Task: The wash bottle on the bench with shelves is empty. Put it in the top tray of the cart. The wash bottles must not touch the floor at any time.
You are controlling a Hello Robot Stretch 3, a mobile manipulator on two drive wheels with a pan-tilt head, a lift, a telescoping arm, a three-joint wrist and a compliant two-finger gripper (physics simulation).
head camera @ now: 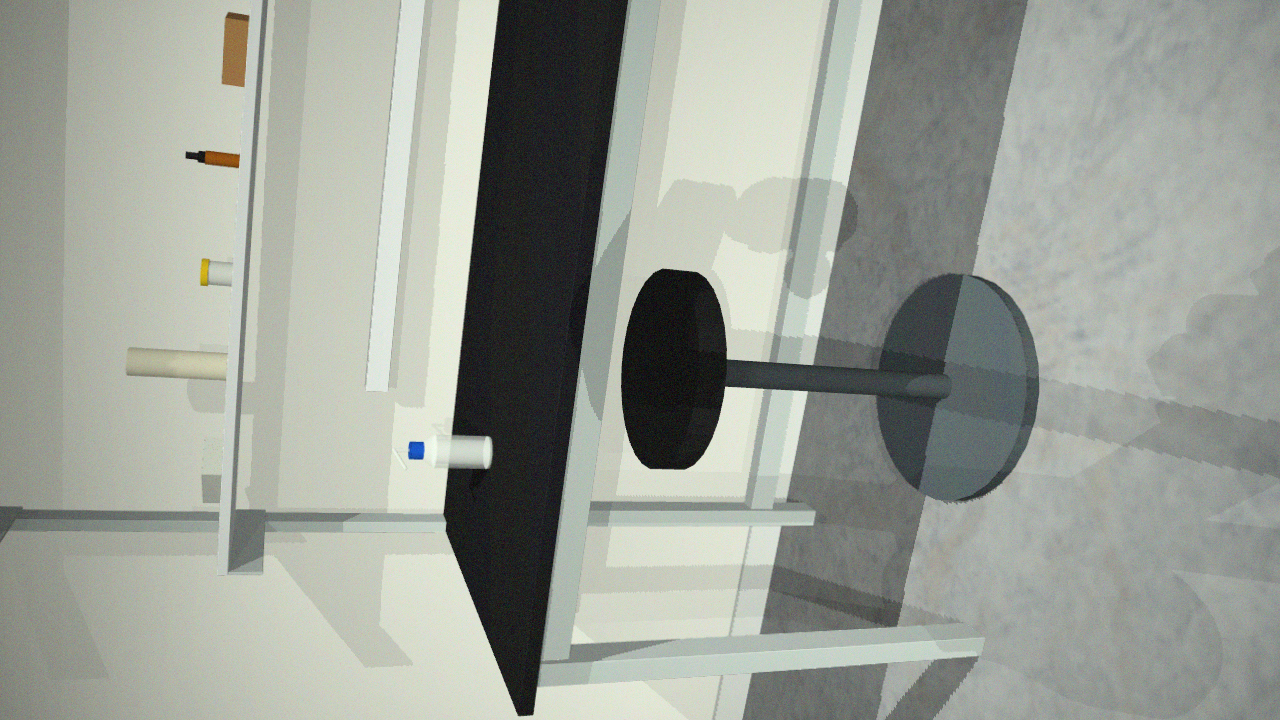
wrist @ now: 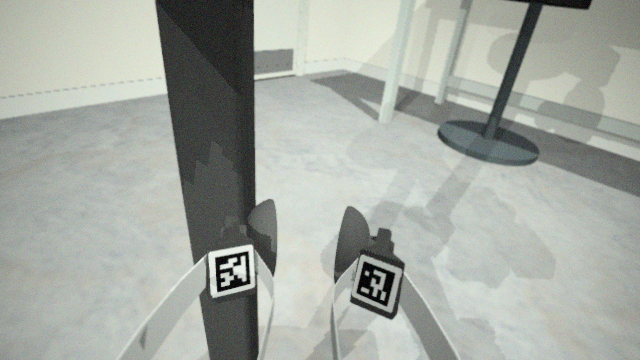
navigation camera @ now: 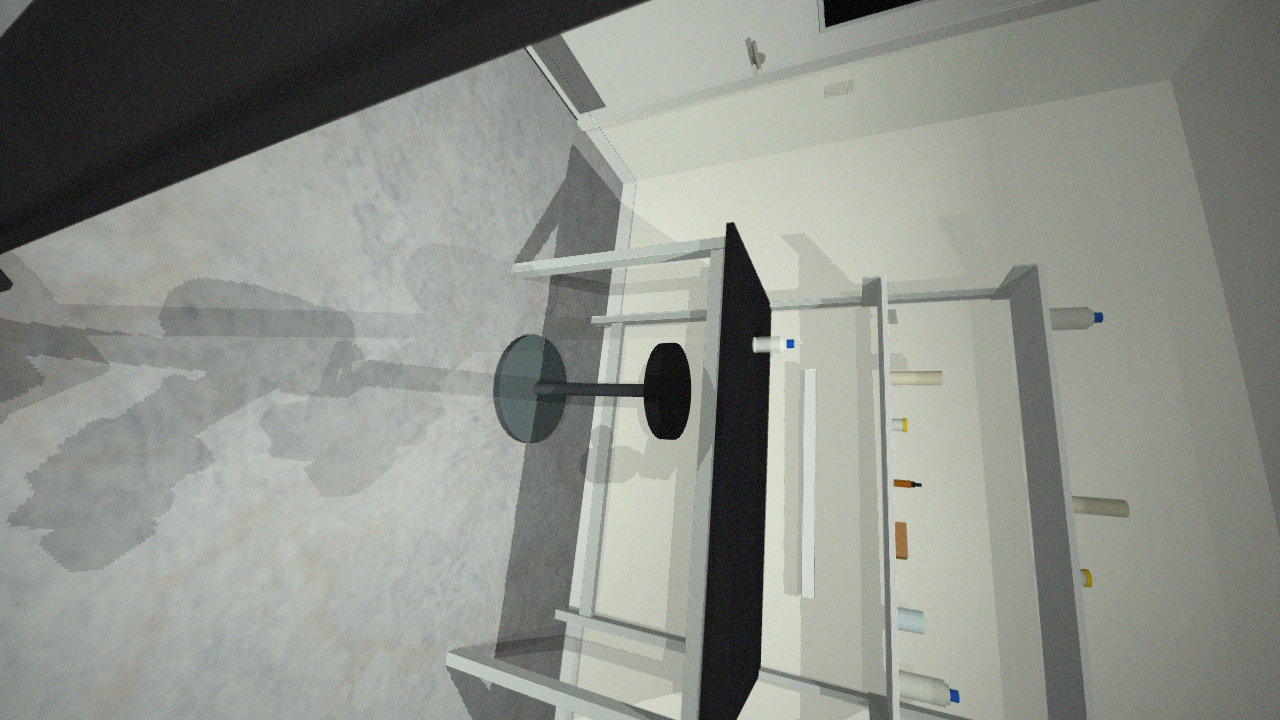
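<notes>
A white wash bottle with a blue cap stands upright on the black top of the bench with shelves, near the bench's left end; the head and navigation views are turned sideways. My gripper is open and empty, its fingertips apart above the floor, away from the bench. The cart and its top tray do not show in these views.
A stool stands in front of the bench, right of the bottle. More blue-capped bottles stand on the lower shelf and upper shelf. A dark post rises beside my left finger.
</notes>
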